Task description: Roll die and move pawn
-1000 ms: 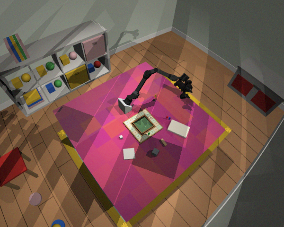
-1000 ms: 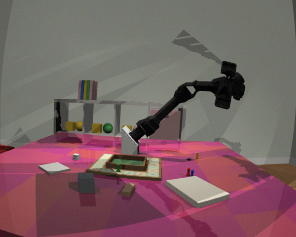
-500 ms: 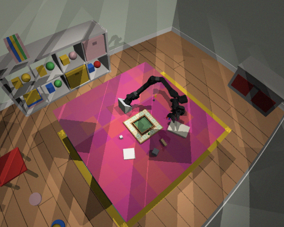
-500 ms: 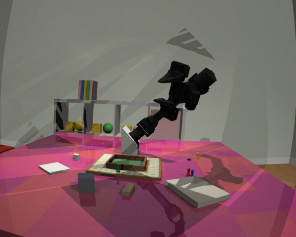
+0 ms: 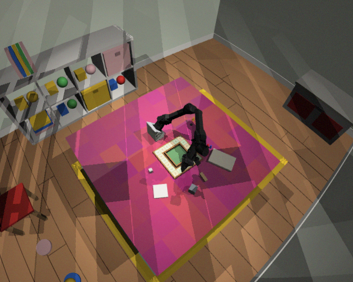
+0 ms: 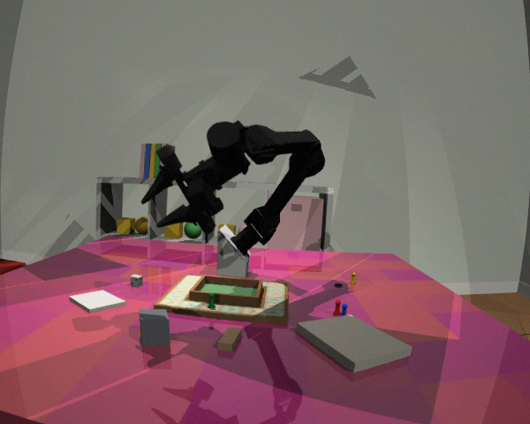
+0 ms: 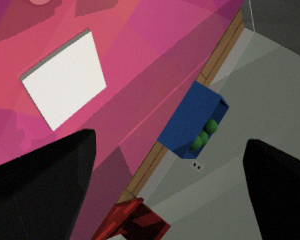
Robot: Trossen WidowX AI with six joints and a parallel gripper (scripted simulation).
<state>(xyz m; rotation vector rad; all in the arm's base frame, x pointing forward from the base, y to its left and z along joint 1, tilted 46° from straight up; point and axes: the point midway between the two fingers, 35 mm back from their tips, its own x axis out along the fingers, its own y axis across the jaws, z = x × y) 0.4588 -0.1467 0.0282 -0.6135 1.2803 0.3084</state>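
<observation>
Right now my gripper tip is 20 cm past the white die, 20 cm above it and 12 cm to the left of it. Round my gripper tip: tan block: 20 cm below, 18 cm to the left, 6 cm ahead; white tile: 21 cm below, 15 cm to the right, 3 cm behind; green pawn: 18 cm below, 11 cm to the left, 8 cm behind.
</observation>
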